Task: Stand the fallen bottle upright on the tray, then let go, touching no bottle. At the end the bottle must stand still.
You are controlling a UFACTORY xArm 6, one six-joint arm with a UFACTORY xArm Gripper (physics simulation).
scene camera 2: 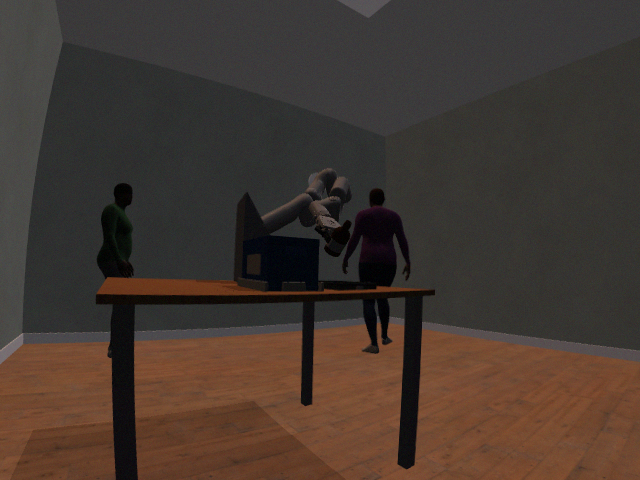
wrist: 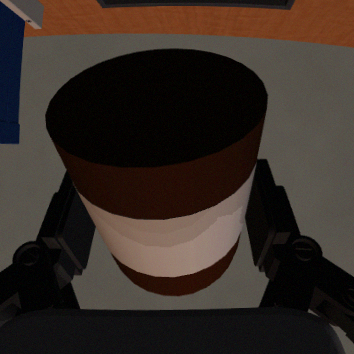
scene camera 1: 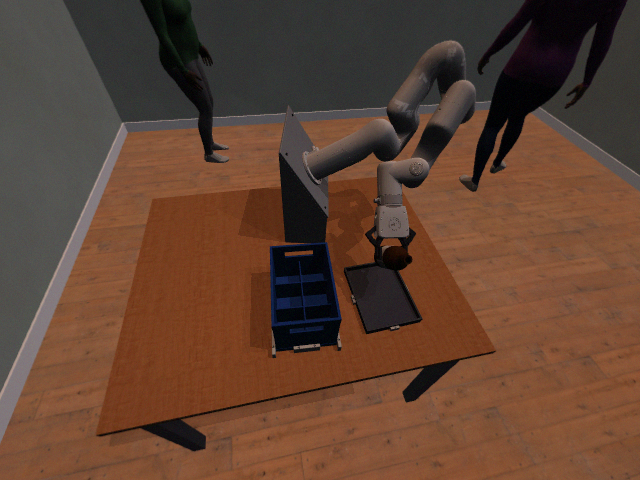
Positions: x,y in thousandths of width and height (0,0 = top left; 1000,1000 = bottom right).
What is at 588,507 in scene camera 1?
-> The gripper.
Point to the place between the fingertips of the gripper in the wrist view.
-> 476,516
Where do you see a brown bottle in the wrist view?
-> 456,411
